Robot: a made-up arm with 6 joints. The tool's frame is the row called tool.
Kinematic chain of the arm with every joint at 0, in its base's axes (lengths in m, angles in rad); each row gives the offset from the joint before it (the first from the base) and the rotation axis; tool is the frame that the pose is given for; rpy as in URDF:
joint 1: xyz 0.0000 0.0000 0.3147 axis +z
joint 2: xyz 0.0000 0.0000 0.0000 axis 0 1 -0.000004
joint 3: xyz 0.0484 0.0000 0.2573 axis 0 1 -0.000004
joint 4: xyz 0.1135 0.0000 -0.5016 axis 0 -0.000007 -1
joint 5: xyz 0.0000 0.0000 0.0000 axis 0 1 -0.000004
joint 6: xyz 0.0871 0.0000 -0.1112 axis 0 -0.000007 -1
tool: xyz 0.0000 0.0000 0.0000 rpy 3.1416 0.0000 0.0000
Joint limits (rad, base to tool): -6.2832..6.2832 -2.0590..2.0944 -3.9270..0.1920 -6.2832..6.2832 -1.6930..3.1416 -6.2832..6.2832
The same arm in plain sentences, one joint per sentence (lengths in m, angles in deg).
The arm has six revolute joints in a row. What follows holds with every joint at zero, and every direction is one of the base frame's. Joint 1 sits 0.3147 m along +z from the base frame's origin and turns about +z, from -360 to 360 deg. Joint 2 sits at the same point as joint 1 and turns about +y, from -117.97 to 120 deg. Joint 3 sits 0.0484 m along +x and 0.2573 m along +z from joint 2 and turns about +y, from -225 to 11 deg. Joint 4 sits 0.1135 m along +x and 0.5016 m along -z from joint 3 and turns about -z, from -360 to 360 deg. Joint 5 sits at the same point as joint 4 and turns about +y, from -97 to 180 deg. Joint 6 sits 0.0871 m along +x and 0.1112 m along -z from joint 5 and turns about -z, from -360 to 360 deg. The tool frame, which is the frame that the pose is given for, sits at the same point as joint 6; its axes are the base frame's turned by roll -180, pitch 0 and yaw 0 deg (as in URDF: about the fixed x, then y, then z).
